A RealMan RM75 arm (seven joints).
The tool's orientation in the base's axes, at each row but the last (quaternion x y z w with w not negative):
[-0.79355, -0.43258, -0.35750, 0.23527]
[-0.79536, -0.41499, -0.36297, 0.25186]
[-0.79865, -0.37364, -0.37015, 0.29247]
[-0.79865, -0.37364, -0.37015, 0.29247]
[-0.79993, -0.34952, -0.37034, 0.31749]
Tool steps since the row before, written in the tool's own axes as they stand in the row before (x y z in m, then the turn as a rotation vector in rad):
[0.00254, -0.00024, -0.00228, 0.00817, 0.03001, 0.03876]
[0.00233, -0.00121, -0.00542, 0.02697, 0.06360, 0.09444]
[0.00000, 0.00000, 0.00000, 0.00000, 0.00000, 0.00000]
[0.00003, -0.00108, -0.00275, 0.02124, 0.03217, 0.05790]
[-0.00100, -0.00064, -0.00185, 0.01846, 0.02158, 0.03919]
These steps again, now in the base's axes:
[-0.00009, -0.00012, 0.00342, 0.04278, 0.01524, -0.02019]
[-0.00210, -0.00205, 0.00526, 0.09897, 0.04554, -0.04268]
[0.00000, 0.00000, 0.00000, 0.00000, 0.00000, 0.00000]
[-0.00189, -0.00144, 0.00176, 0.05723, 0.03346, -0.02106]
[-0.00168, -0.00139, 0.00031, 0.04055, 0.02408, -0.01088]

